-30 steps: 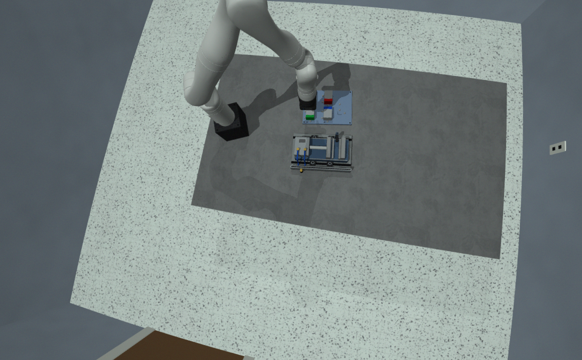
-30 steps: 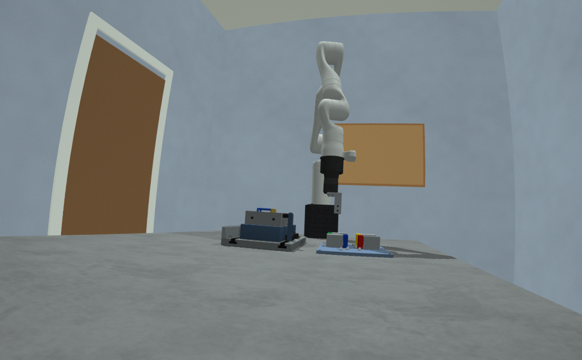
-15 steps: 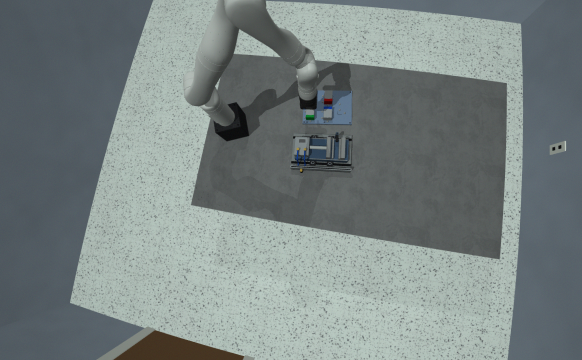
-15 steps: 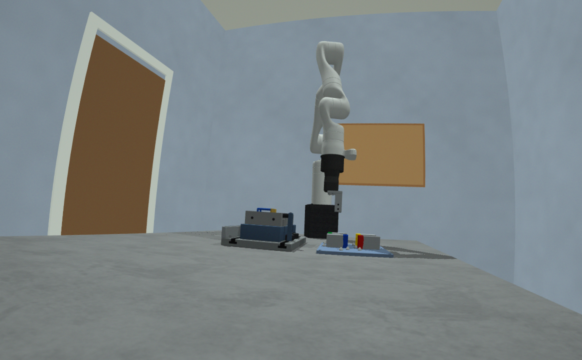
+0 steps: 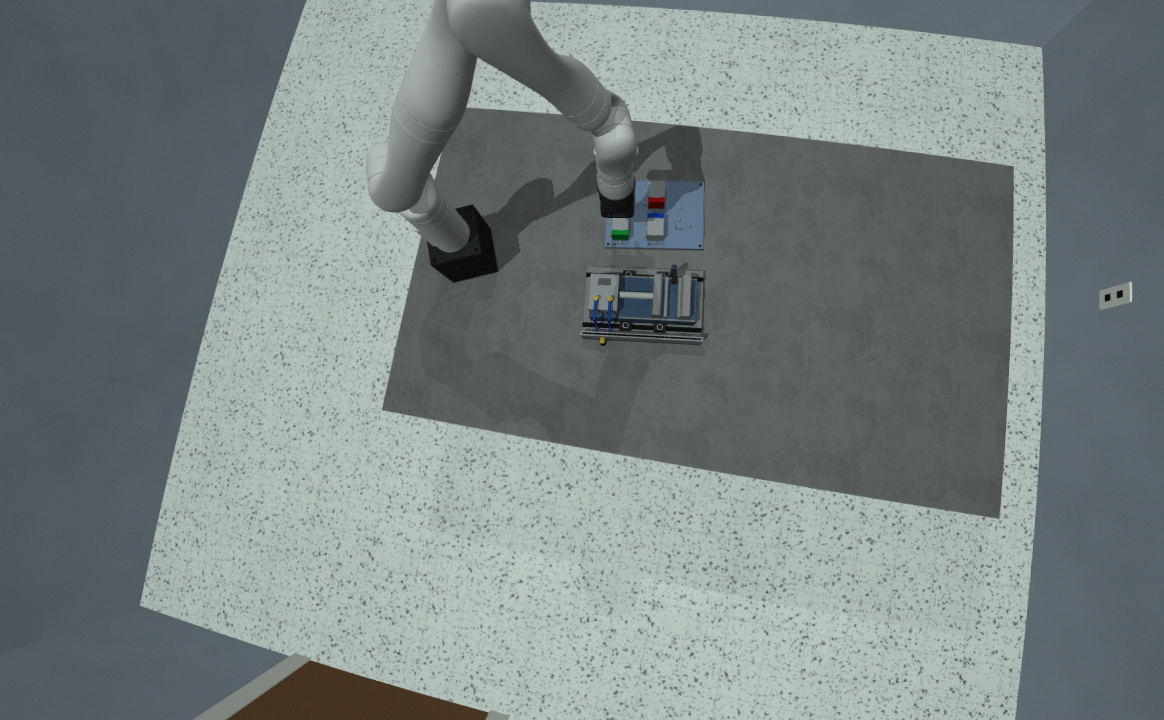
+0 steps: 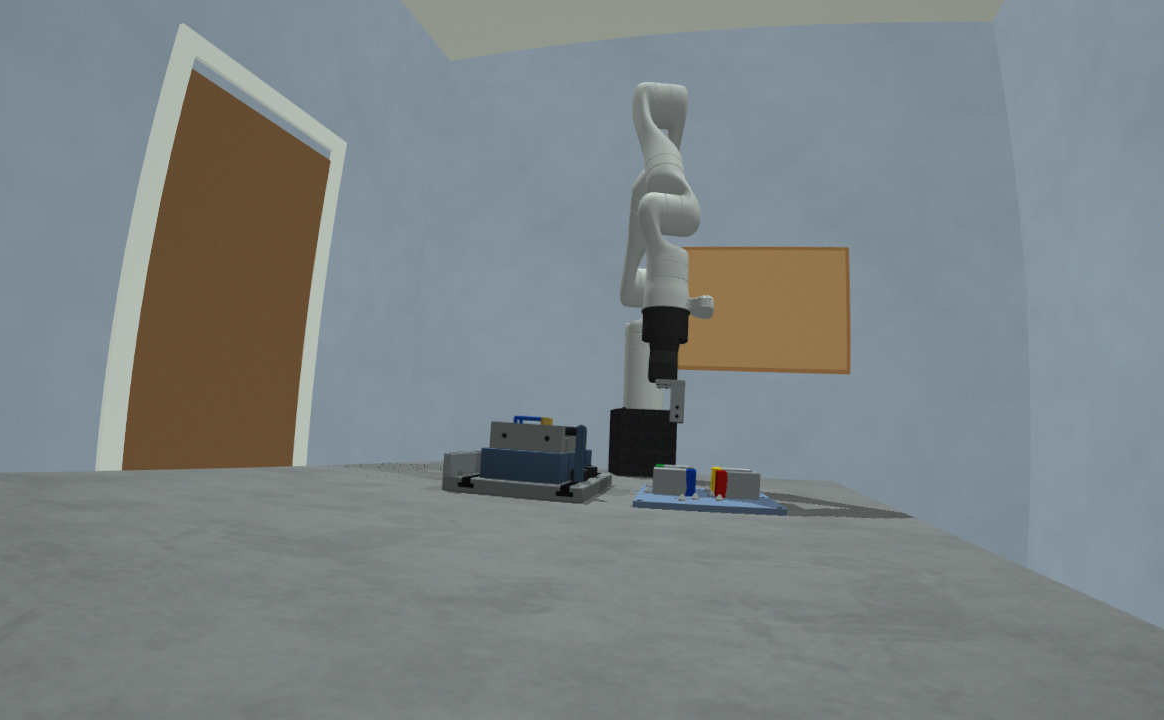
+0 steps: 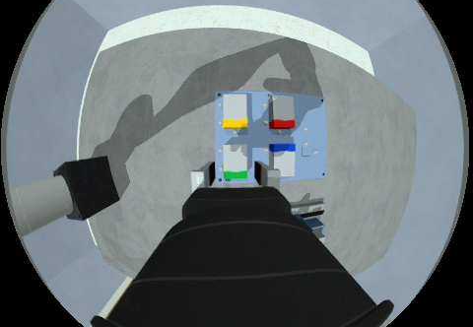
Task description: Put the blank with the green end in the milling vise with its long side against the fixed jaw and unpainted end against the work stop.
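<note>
Now: hand 10 cm above the green-ended blank. From my hand the other things lie so: blue plate (13 cm below, 9 cm ahead, 5 cm to the left); blue-ended blank (10 cm below, 9 cm ahead); yellow-ended blank (10 cm below, 9 cm to the left).
</note>
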